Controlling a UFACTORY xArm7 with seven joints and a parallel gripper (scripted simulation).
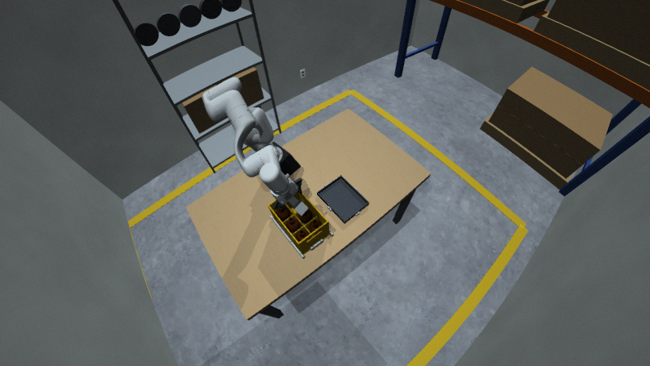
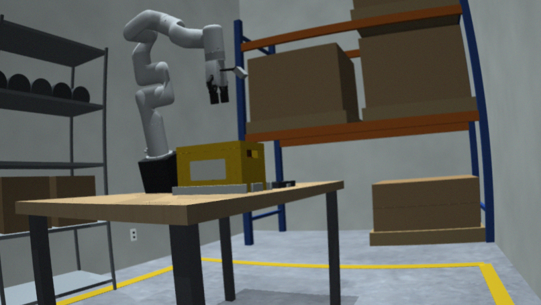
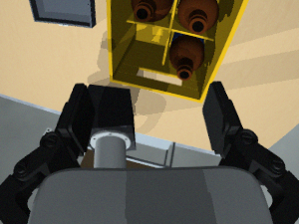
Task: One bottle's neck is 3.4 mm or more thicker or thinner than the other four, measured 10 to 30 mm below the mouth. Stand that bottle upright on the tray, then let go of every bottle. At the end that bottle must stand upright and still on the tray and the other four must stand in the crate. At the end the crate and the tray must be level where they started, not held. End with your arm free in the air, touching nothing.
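Right now the crate is 26 cm below my hand, 1 cm to the left of it and 1 cm behind it. From my hand the other things lie so: tray: 33 cm below, 30 cm to the left, 1 cm behind; bottle: 25 cm below, 8 cm ahead, 5 cm to the left.
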